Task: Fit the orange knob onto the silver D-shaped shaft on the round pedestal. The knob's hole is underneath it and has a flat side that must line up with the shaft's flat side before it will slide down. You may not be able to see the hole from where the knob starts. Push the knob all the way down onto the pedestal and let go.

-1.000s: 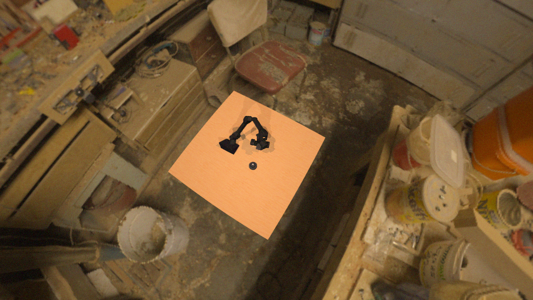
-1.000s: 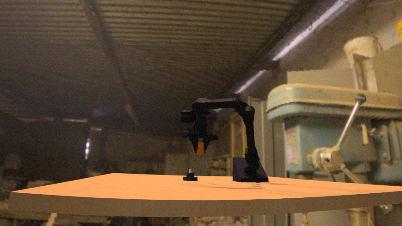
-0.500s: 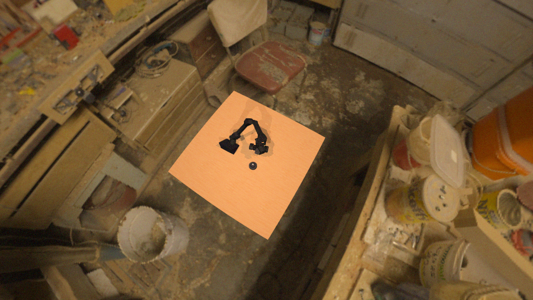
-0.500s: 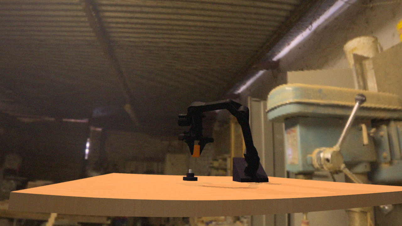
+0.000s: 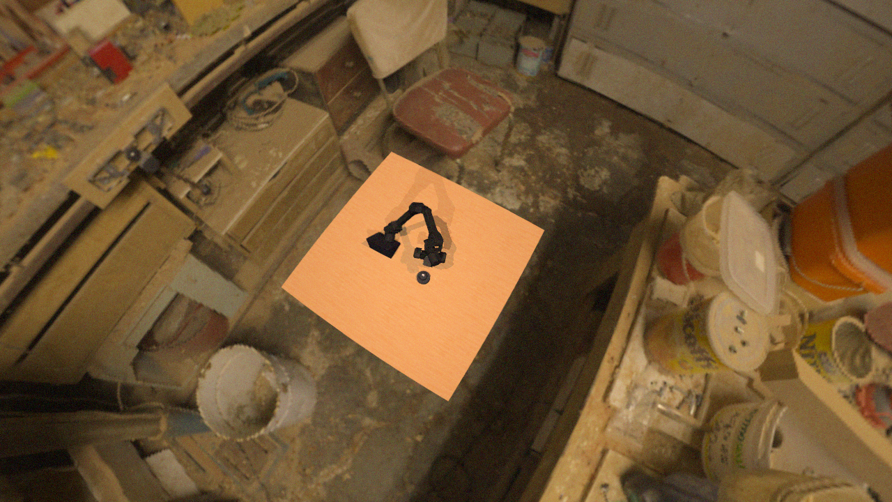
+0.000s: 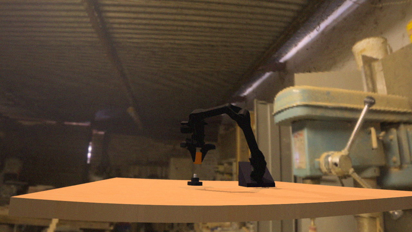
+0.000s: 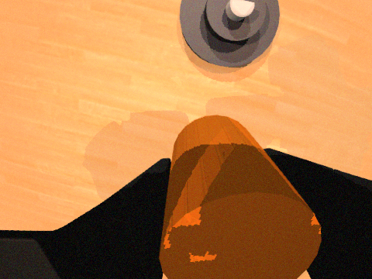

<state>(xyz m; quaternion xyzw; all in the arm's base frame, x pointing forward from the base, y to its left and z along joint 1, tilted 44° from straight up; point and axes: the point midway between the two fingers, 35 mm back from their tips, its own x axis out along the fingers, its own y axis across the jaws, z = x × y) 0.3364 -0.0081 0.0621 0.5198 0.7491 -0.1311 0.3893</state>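
The round pedestal lies 9 cm below my gripper tip, 8 cm to the right of it and 1 cm ahead of it. The rest, counted from my gripper tip: orange knob: 3 cm above.
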